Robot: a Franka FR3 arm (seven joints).
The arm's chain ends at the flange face. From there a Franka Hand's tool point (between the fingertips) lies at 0.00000 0.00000 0.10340 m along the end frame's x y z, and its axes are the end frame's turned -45 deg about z.
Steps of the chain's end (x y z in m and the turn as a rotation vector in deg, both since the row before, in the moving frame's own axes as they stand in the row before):
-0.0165 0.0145 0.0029 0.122 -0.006 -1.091
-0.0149 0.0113 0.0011 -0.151 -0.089 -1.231
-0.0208 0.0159 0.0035 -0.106 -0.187 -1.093
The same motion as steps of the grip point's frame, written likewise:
-0.0218 -0.0016 0.0029 0.091 0.082 -1.091
-0.0188 -0.0025 0.0011 -0.044 -0.170 -1.231
-0.0263 -0.0036 0.0035 0.057 -0.207 -1.093

